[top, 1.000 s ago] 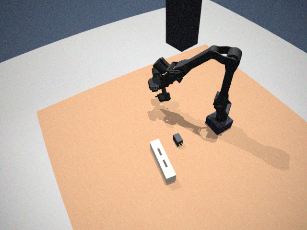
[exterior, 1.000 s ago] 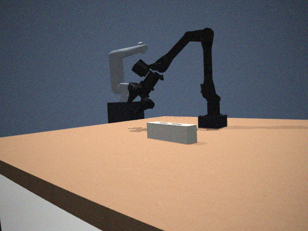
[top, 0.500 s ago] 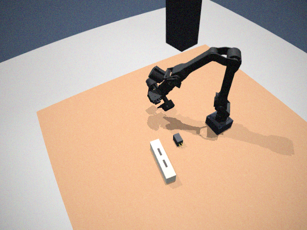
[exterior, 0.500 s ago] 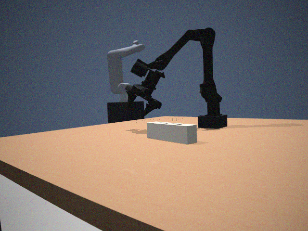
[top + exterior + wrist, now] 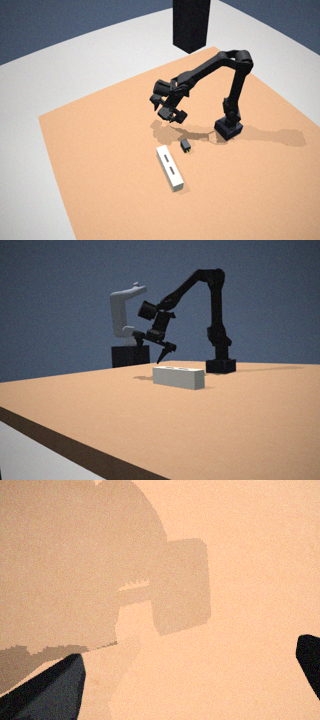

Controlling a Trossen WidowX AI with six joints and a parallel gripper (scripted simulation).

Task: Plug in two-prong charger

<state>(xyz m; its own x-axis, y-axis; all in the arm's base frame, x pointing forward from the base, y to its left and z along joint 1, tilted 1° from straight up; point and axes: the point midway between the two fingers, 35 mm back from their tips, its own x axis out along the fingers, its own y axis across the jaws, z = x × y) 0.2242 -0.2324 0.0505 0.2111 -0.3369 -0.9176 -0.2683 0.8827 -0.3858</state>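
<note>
Right now my gripper tip is 10 mm short of the two-prong charger, 190 mm to the right of it and 50 mm above it.
</note>
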